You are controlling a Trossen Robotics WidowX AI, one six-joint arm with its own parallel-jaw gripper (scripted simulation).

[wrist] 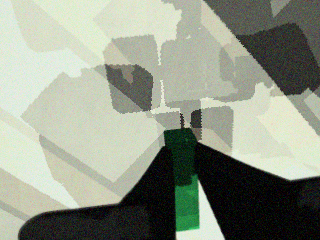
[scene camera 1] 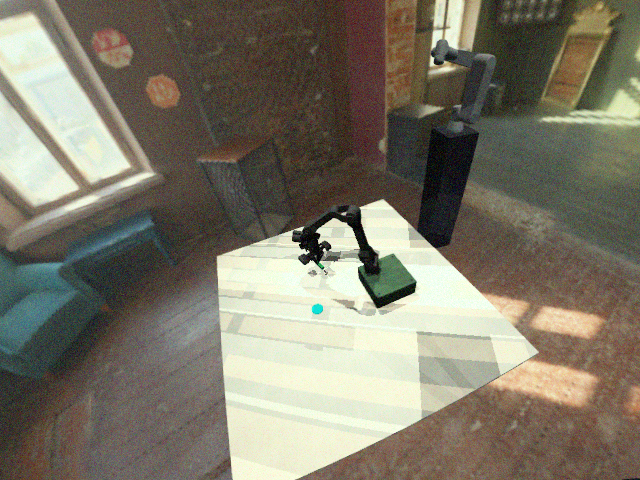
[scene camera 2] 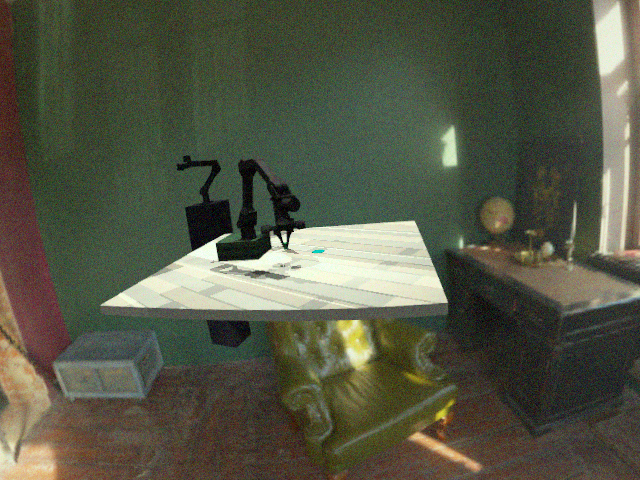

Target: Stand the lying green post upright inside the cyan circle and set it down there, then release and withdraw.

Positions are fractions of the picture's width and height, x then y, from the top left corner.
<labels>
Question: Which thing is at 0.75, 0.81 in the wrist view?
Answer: My gripper.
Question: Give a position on a green post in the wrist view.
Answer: At 0.57, 0.59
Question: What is my gripper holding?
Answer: A green post.
</labels>
